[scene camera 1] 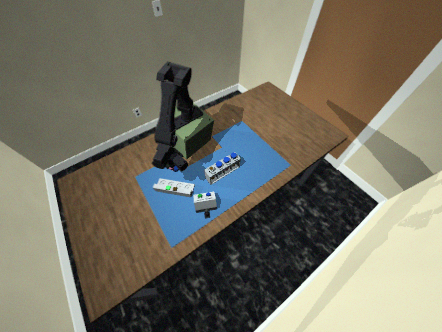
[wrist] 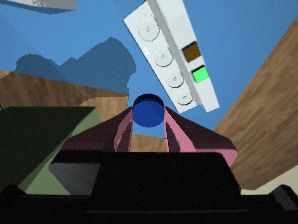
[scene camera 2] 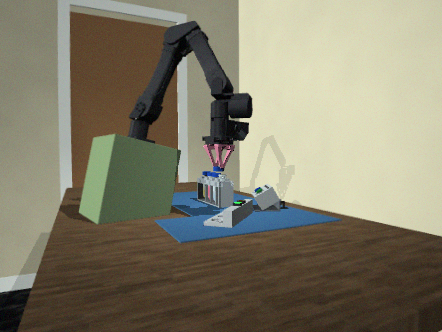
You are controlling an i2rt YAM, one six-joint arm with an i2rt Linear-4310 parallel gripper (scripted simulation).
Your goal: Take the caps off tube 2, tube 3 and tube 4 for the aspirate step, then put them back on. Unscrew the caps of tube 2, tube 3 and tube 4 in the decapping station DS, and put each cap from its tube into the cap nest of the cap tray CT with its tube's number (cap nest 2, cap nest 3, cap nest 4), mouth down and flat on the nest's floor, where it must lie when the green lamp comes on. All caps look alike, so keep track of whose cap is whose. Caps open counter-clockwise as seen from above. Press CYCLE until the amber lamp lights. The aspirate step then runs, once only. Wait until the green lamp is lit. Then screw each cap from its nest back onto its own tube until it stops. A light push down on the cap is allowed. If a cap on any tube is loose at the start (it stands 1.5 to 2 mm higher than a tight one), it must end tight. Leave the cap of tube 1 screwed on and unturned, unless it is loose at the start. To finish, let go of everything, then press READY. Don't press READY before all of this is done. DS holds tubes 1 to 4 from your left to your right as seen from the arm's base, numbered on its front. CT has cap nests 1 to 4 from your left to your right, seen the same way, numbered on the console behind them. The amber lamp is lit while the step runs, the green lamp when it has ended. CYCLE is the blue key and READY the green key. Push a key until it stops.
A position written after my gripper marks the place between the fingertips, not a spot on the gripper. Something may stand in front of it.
Note:
In view: my gripper (scene camera 2: 218,168), a blue cap (wrist: 148,110) and a blue mat (scene camera 2: 186,229).
My gripper is seen too in the wrist view (wrist: 148,111). The blue mat also shows in the wrist view (wrist: 99,51).

